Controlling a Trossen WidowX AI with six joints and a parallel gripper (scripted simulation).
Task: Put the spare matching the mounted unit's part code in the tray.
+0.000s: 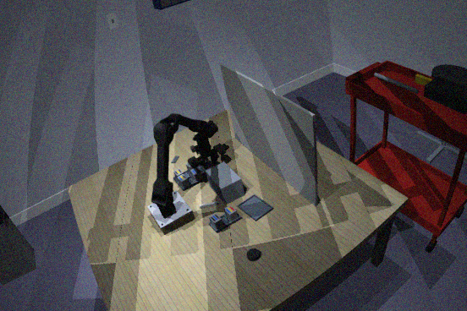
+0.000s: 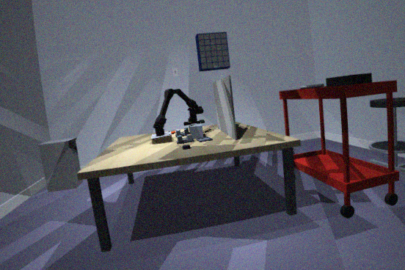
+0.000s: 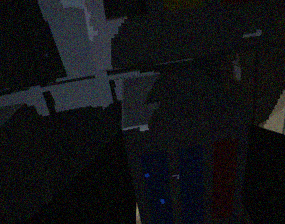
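Now: the dark-rimmed tray 36 cm to the right of my gripper tip, 4 cm ahead of it and 1 cm below it. From my gripper tip the other things lie so: tall grey panel 25 cm ahead, 21 cm above, 17 cm to the right; then dark spare block 2 cm above; then grey mounted unit 17 cm to the right, 3 cm above.
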